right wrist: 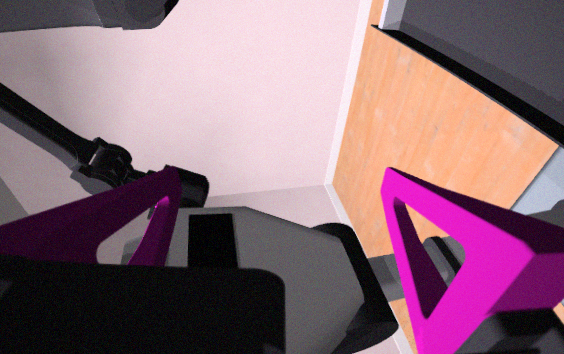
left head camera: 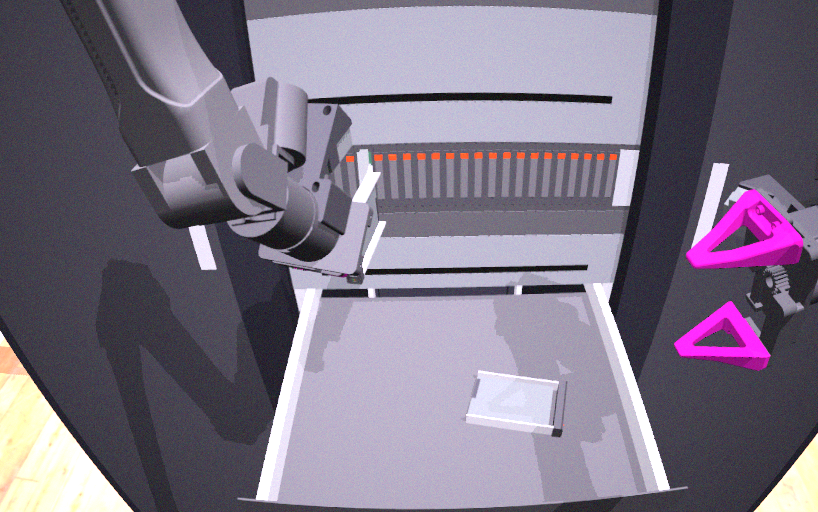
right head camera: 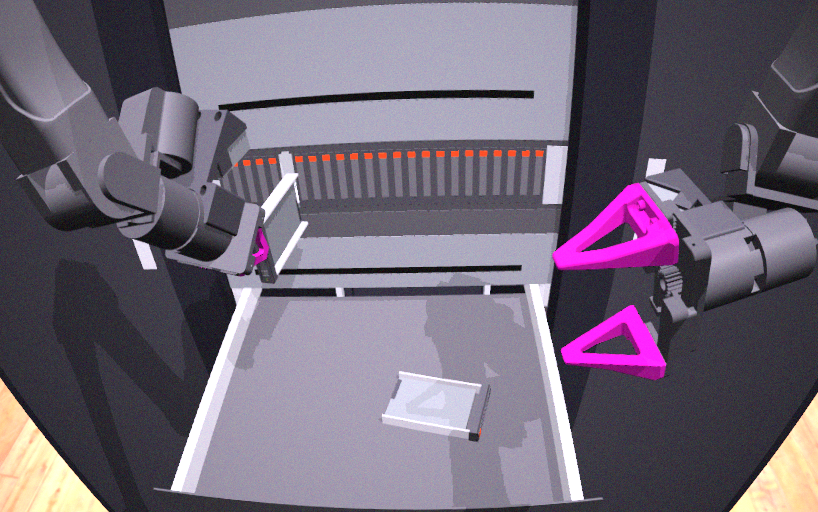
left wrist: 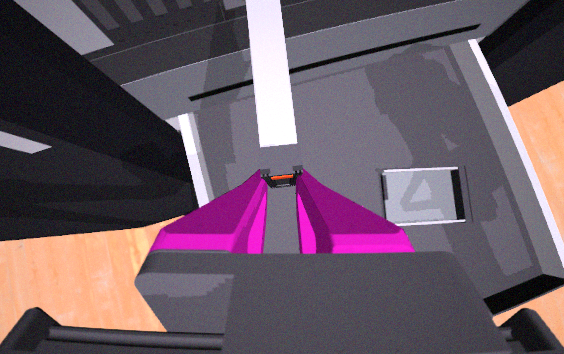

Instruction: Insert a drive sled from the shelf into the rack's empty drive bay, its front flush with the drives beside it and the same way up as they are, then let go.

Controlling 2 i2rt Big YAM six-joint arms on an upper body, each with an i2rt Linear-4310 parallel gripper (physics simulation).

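Frame: origin at the left arm's base, x right, y ahead, z up, level; millimetres.
Where they show: left gripper, fingertip midpoint: (left head camera: 349, 252) (right head camera: 259, 252) (left wrist: 281, 177); right gripper, fingertip midpoint: (right wrist: 281, 178) (left head camera: 683, 309) (right head camera: 559, 313).
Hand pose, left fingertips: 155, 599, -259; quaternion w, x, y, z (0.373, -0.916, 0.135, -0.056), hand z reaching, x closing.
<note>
After its pixels a point has its place, as x, y, z.
My left gripper (right head camera: 259, 252) {155, 599, -259} is shut on a grey drive sled (right head camera: 282, 218) {167, 666, -257} with white rails, held on edge in front of the left end of the drive row (left head camera: 491, 175) {320, 738, -242}. The sled's far end points at the gap in the row (left head camera: 364, 165) near the left white post; I cannot tell if it has entered. In the left wrist view the magenta fingers (left wrist: 281, 182) {155, 599, -259} clamp the sled's front, which bears an orange tab (left wrist: 282, 176) {154, 595, -229}. A second sled (left head camera: 515, 402) {344, 546, -455} lies flat on the shelf. My right gripper (right head camera: 563, 303) {433, 404, -179} is open and empty at the right, outside the rack.
The row of drives has orange tabs at their tops, with white posts at both ends (left head camera: 624, 177) {502, 739, -244}. The pull-out shelf (left head camera: 448, 396) {261, 566, -462} has raised white side rails (left head camera: 288, 385) {62, 555, -429}. Dark rack uprights (right head camera: 597, 165) {554, 720, -221} stand on both sides.
</note>
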